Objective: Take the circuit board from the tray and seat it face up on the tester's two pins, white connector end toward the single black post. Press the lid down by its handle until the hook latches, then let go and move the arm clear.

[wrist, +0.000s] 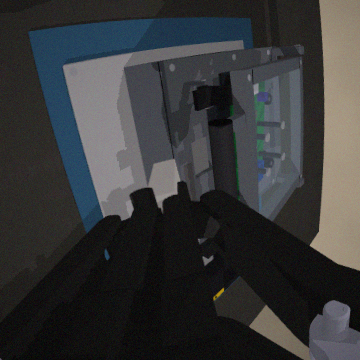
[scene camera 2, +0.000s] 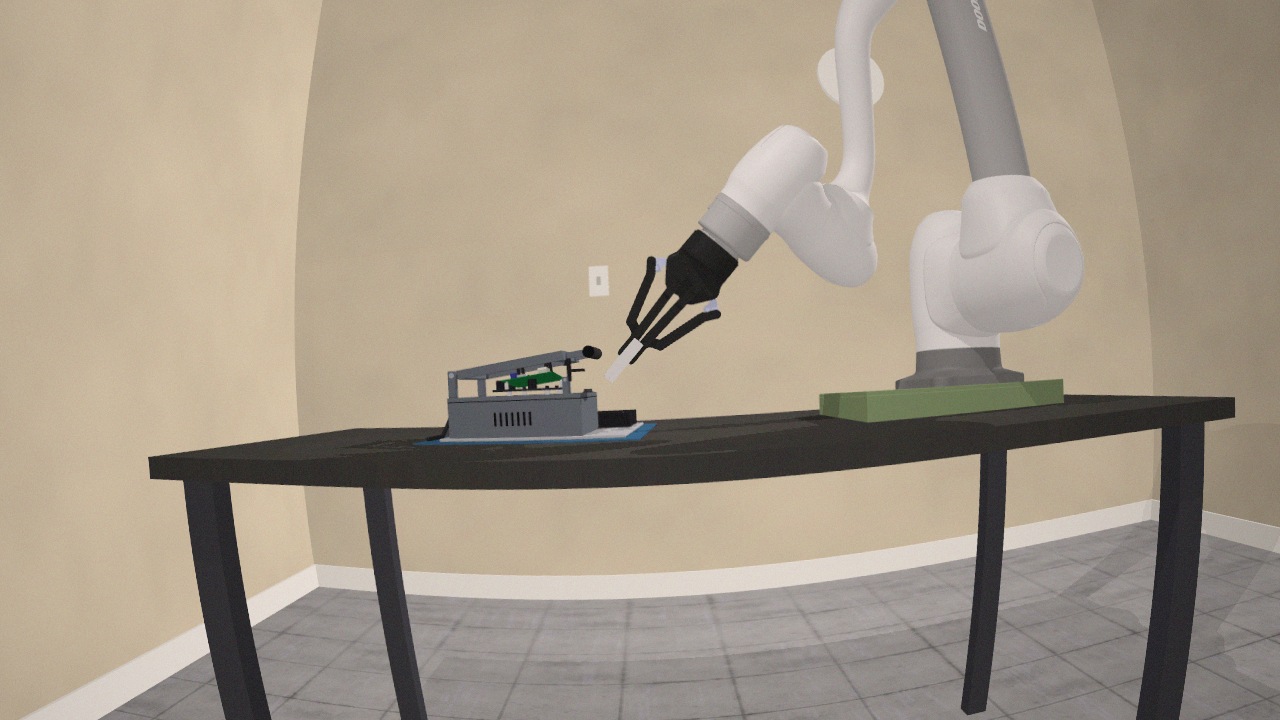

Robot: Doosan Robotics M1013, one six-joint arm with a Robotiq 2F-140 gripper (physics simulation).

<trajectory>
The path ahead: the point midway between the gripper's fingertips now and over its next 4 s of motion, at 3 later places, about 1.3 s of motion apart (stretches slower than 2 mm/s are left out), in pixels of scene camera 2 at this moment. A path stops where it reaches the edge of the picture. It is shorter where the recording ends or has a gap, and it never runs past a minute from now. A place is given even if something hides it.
My gripper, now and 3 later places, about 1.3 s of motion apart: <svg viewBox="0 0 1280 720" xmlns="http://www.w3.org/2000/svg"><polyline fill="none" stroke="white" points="608,378 594,401 593,385 595,406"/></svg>
</trajectory>
